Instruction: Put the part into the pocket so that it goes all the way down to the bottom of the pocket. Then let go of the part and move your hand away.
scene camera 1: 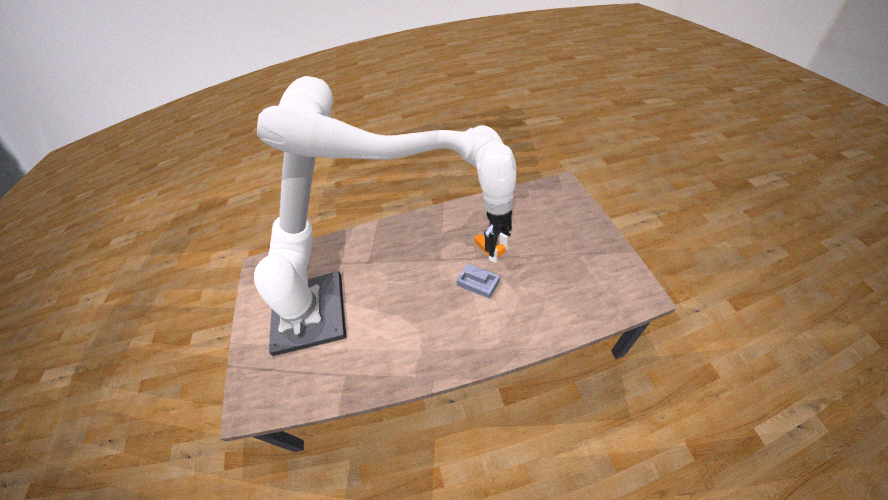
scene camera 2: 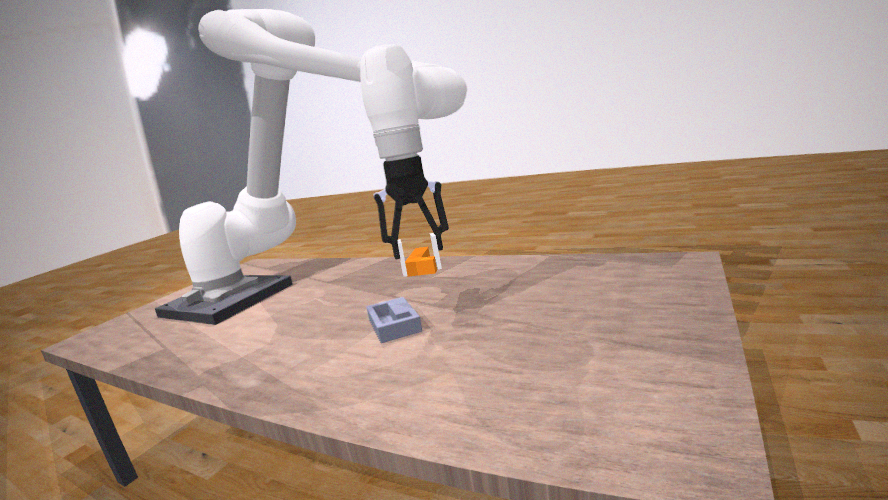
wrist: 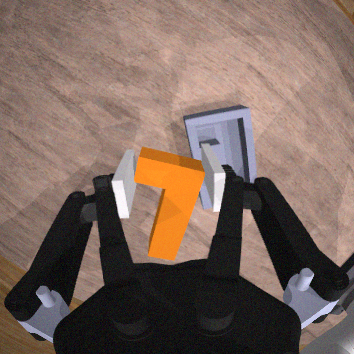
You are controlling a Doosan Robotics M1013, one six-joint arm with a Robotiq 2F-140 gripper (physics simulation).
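Seen in the pictures: gripper, fingertip midpoint: (scene camera 1: pixel 498 254) (scene camera 2: pixel 422 270) (wrist: pixel 168 160); arm's base, link origin: (scene camera 1: pixel 300 309) (scene camera 2: pixel 221 290).
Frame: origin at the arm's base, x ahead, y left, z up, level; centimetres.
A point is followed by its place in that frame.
My gripper (scene camera 1: pixel 498 248) @(y -7.3, x 78.9, z 9.2 cm) (scene camera 2: pixel 420 259) @(y -7.3, x 78.9, z 9.2 cm) (wrist: pixel 168 160) @(y -7.3, x 78.9, z 9.2 cm) is shut on the orange L-shaped part (scene camera 1: pixel 481 242) @(y -1.7, x 74.4, z 11.5 cm) (scene camera 2: pixel 421 266) @(y -7.9, x 79.2, z 10.4 cm) (wrist: pixel 182 200) @(y -5.4, x 76.2, z 11.5 cm), with its white pads at both ends of the short arm. In the wrist view the long arm points down towards the palm. The part hangs above the table, apart from the grey-blue pocket block (scene camera 1: pixel 475 290) @(y -12.7, x 67.8, z -1.1 cm) (scene camera 2: pixel 398 331) @(y -14.0, x 74.8, z -1.5 cm) (wrist: pixel 251 150) @(y -12.1, x 68.0, z 0.5 cm). In scene camera 1 the block lies below and slightly left of the part. In the wrist view it lies to the upper right, partly hidden by the right finger. Its angular recess is partly visible.
The block rests on the wooden table (scene camera 1: pixel 397 397) @(y -43.1, x 31.5, z -3.1 cm) (scene camera 2: pixel 590 397) @(y -27.8, x 115.3, z -3.1 cm) (wrist: pixel 75 100) @(y -4.6, x 93.5, z -3.1 cm). The arm's dark base plate (scene camera 1: pixel 335 310) @(y -5.0, x 14.7, z 0.1 cm) (scene camera 2: pixel 233 308) @(y -9.4, x 17.1, z -1.2 cm) is at the table's left side in the scene views. The table's far edge runs behind the gripper.
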